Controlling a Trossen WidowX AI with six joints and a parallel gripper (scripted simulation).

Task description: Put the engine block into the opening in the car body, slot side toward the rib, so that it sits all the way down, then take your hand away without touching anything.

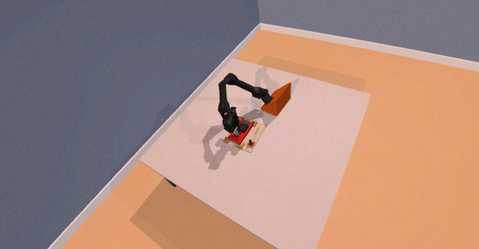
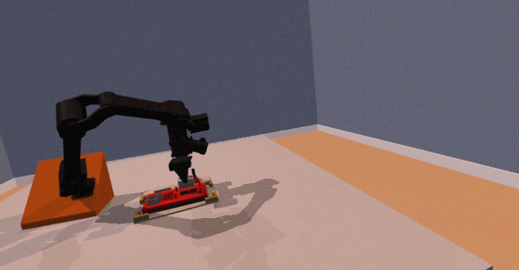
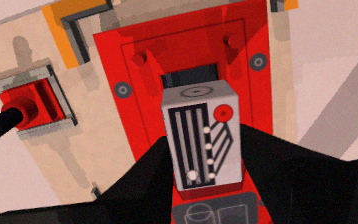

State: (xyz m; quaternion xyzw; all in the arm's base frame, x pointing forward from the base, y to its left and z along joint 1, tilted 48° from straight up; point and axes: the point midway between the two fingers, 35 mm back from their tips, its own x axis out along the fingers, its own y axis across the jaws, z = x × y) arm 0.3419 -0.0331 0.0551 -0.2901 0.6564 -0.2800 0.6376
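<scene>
My gripper tip is now 10 mm above the grey engine block. Round my gripper tip: grey clamp cradle 50 mm below, 30 mm behind, 20 mm to the left.
</scene>
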